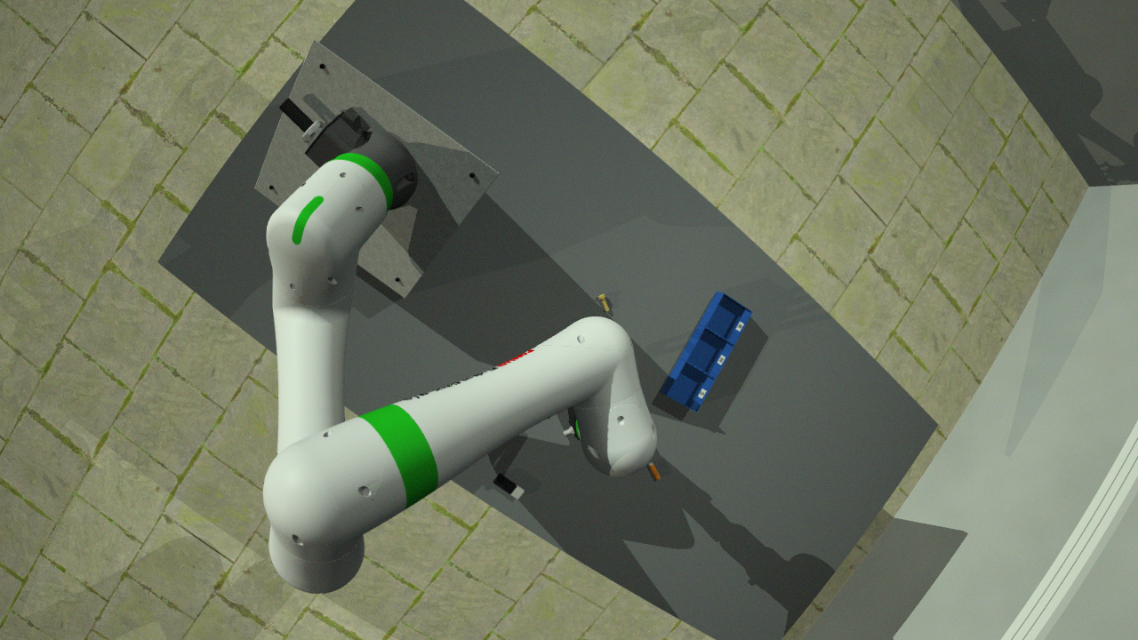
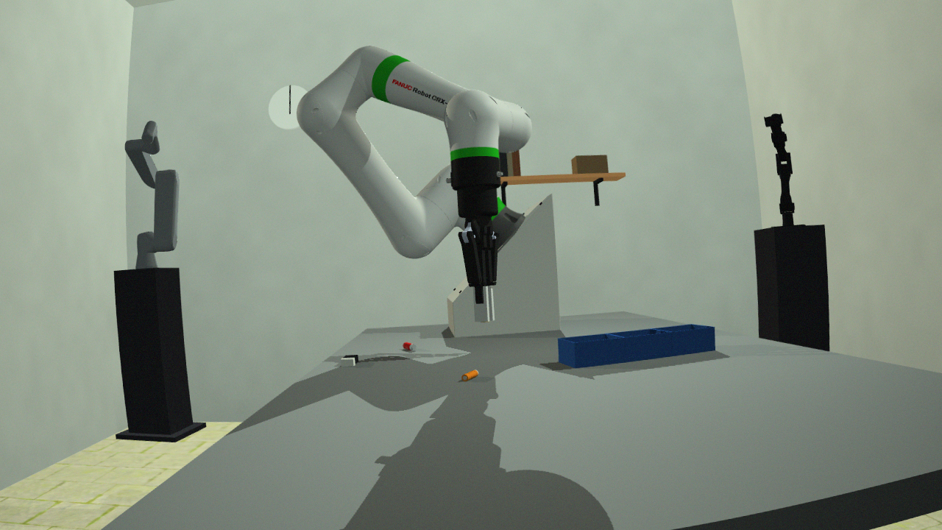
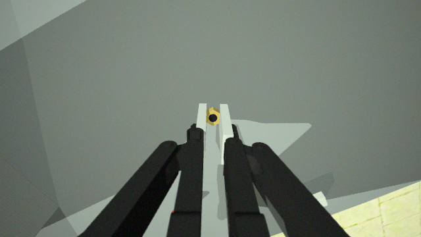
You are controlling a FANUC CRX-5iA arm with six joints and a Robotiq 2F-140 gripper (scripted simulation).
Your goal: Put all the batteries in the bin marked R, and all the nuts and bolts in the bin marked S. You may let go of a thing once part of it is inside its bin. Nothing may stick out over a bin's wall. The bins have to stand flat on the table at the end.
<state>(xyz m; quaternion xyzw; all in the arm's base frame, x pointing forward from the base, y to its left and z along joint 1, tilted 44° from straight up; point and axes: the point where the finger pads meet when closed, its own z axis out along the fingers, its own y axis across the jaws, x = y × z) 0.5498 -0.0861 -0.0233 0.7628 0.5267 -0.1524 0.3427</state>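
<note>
Now: hand 5 cm past the yellow bolt, 18 cm to the right of it and 9 cm above it. From my hand the other things lie so: red battery: 12 cm behind, 17 cm to the right, 9 cm below; black-and-white battery: 9 cm ahead, 25 cm to the right, 9 cm below; brass nut: 3 cm below.
</note>
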